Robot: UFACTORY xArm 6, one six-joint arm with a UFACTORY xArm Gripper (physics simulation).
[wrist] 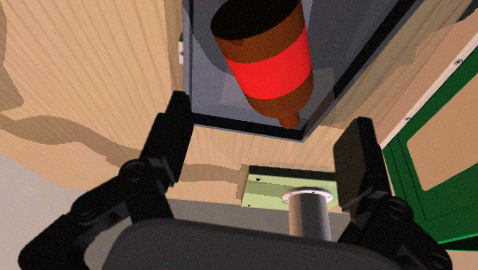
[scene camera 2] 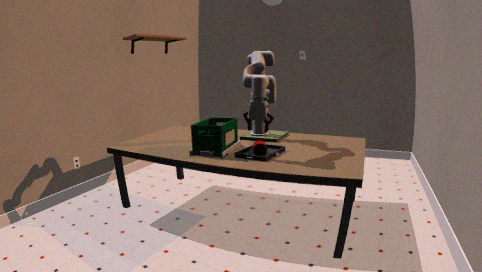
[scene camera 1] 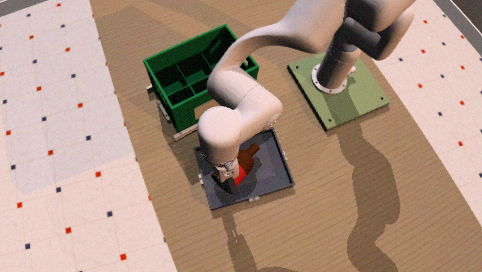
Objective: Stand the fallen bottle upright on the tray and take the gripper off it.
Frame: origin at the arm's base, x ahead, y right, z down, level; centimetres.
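Where they show: gripper, between the fingertips: (wrist: 267, 119) (scene camera 2: 257, 131); arm's base, origin of its link: (wrist: 306, 195) (scene camera 2: 259, 134) (scene camera 1: 328, 79).
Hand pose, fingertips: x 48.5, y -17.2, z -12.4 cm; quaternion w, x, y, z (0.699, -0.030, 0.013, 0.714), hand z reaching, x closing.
Things, the pixels of their top centre, and the offset from my fingertips. "spot": a spot on its surface instead.
- brown bottle, centre of its top: (wrist: 276, 106) (scene camera 1: 239, 160) (scene camera 2: 259, 140) dx -6.8, dy +1.8, dz +6.7 cm
- dark grey tray, a spot on its surface: (wrist: 206, 95) spot: dx -14.5, dy -6.6, dz +14.1 cm
- green divided crate, centre of its top: (scene camera 1: 200, 62) (scene camera 2: 214, 121) dx -7.3, dy +29.6, dz -2.9 cm
A brown bottle (scene camera 1: 247, 161) (scene camera 2: 259, 148) (wrist: 272, 67) with a red label lies on its side in the dark grey tray (scene camera 1: 272, 172) (scene camera 2: 276, 150) (wrist: 206, 95). Its neck points towards the arm's base, and its flat bottom faces the other way. My gripper (scene camera 1: 224, 183) (scene camera 2: 259, 127) (wrist: 267, 119) is open and empty. It hangs above the bottle, clear of it. In the wrist view the bottle shows beyond and between the wide-spread fingers. In scene camera 1 the wrist and fingers hide the bottle's lower end.
A green divided crate (scene camera 1: 186, 111) (scene camera 2: 204, 142) (wrist: 442, 216) stands close beside the tray, with light rails at its foot. The arm's green base plate (scene camera 1: 367, 102) (scene camera 2: 278, 135) (wrist: 260, 192) lies behind the tray. A wooden wall shelf (scene camera 2: 155, 37) is at the upper left.
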